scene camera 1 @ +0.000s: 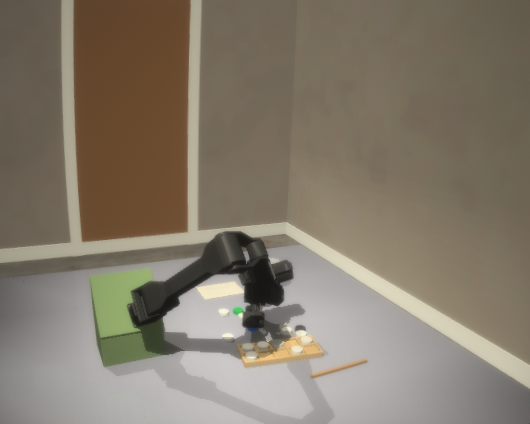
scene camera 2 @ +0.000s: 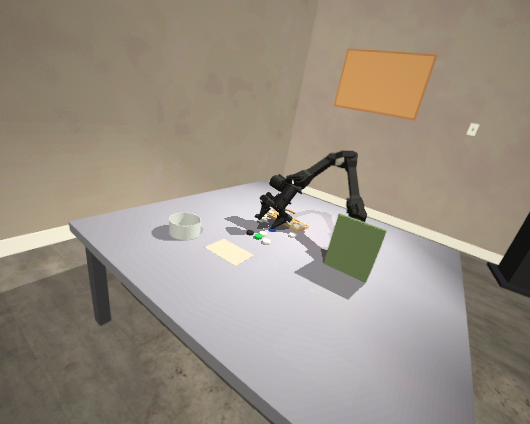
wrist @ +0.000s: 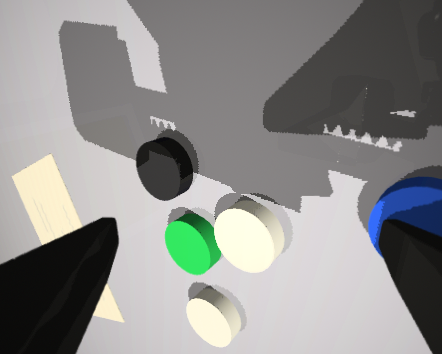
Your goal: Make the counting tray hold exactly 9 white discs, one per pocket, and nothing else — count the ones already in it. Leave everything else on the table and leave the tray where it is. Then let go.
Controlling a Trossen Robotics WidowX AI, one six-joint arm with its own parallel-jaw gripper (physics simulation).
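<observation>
The wooden counting tray (scene camera 1: 280,360) (scene camera 2: 304,228) holds several white discs, among them a front-left one (scene camera 1: 251,355) and a right-end one (scene camera 1: 306,339); the arm's shadow crosses it. My gripper (scene camera 1: 253,321) (scene camera 2: 266,222) (wrist: 248,231) is open and empty above the table behind the tray. Between its fingers in the wrist view, a white disc (wrist: 246,237) lies against a green disc (wrist: 191,246) (scene camera 1: 238,311) (scene camera 2: 258,236). Another white disc (wrist: 212,320) (scene camera 1: 223,312) (scene camera 2: 266,242) lies near them. More loose white discs (scene camera 1: 227,337) (scene camera 1: 285,330) (scene camera 1: 300,333) lie around the tray.
A black disc (wrist: 165,169) (scene camera 2: 250,232) lies beyond the green one. A blue disc (wrist: 415,205) (scene camera 2: 272,230) is partly behind the right finger. A cream card (scene camera 1: 220,290) (scene camera 2: 229,251), a green box (scene camera 1: 120,305) (scene camera 2: 355,247), a white bowl (scene camera 2: 185,228) and an orange stick (scene camera 1: 339,368) are on the table.
</observation>
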